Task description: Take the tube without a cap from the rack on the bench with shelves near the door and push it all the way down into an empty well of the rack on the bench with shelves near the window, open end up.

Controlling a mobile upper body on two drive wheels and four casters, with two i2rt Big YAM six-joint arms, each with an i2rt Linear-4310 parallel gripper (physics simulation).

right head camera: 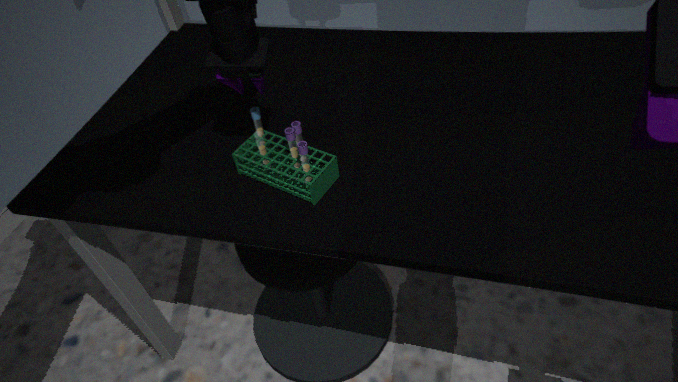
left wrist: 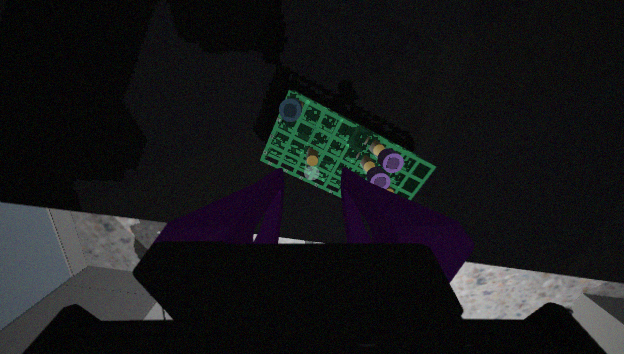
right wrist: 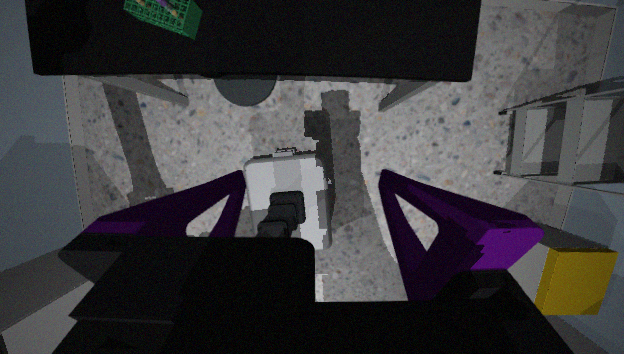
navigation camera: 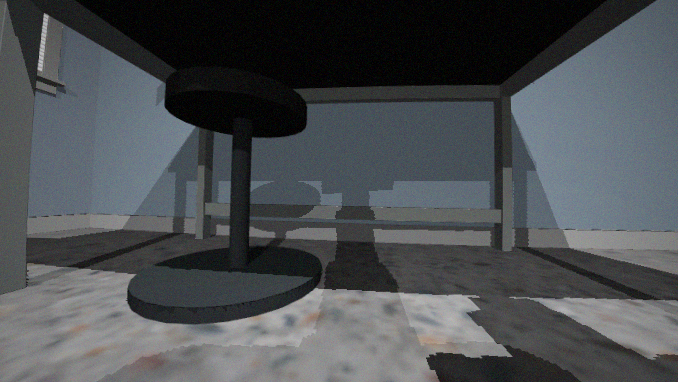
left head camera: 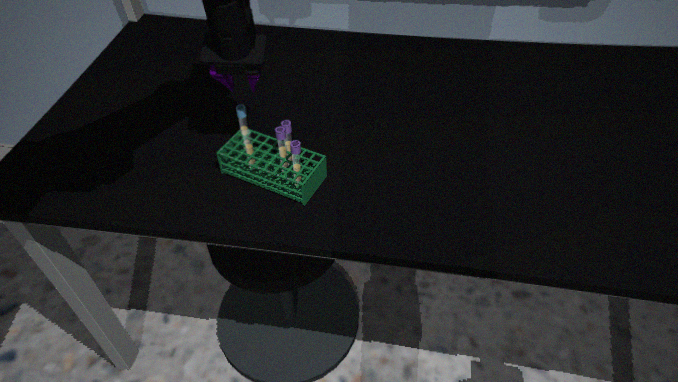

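Note:
The tube without a cap (left head camera: 247,142) (right head camera: 261,142) (left wrist: 312,172) stands in a well of the green rack (left head camera: 315,181) (right head camera: 327,178) (left wrist: 423,182) (right wrist: 193,24), open end up. How deep it sits is hard to judge. A blue-capped tube (left head camera: 241,112) (right head camera: 255,114) (left wrist: 290,110) stands near it in the corner well. My left gripper (left head camera: 243,91) (right head camera: 251,93) (left wrist: 312,176) is partly open and empty, up behind the rack in the head views. My right gripper (right wrist: 312,177) is wide open and empty, away from the rack. No second rack shows.
Purple-capped tubes (left head camera: 296,147) (right head camera: 290,134) (left wrist: 393,162) stand towards the rack's other end. The black bench (left head camera: 450,150) (right head camera: 475,150) has a round stool (left head camera: 295,330) (navigation camera: 235,105) underneath. A grey shelf unit (right wrist: 572,130) and a yellow box (right wrist: 580,282) show in the right wrist view.

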